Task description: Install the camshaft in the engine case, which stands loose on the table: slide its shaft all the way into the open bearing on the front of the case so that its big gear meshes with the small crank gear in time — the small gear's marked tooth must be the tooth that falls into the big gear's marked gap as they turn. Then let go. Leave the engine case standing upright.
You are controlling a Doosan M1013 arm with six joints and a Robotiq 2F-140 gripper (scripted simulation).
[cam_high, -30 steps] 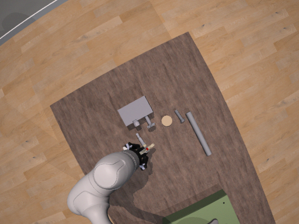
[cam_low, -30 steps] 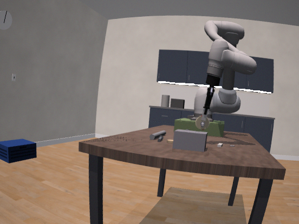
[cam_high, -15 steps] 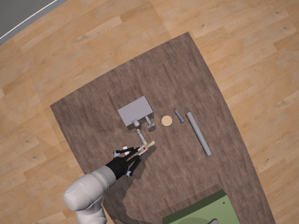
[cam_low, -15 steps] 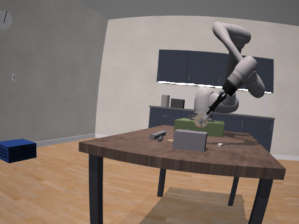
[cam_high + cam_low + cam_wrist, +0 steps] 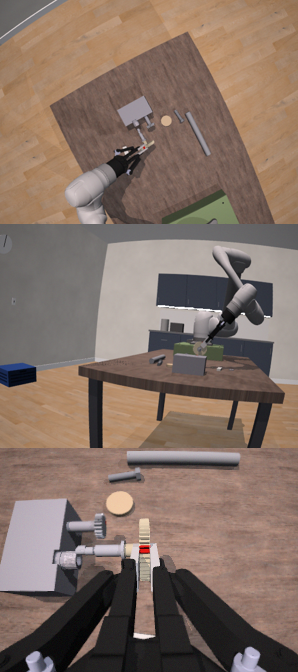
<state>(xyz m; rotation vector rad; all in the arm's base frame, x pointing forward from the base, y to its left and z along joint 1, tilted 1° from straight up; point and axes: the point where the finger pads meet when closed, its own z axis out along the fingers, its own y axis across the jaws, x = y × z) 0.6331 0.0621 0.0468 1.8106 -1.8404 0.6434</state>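
Right now my hand is 9 cm to the left of the crank gear, 8 cm above it and 7 cm short of it. From my hand the other things lie so: washer (17 cm to the left, 14 cm below, 3 cm behind); tan disc (17 cm to the right, 14 cm below, 5 cm ahead); white block (14 cm below, 9 cm to the left, 1 cm ahead).
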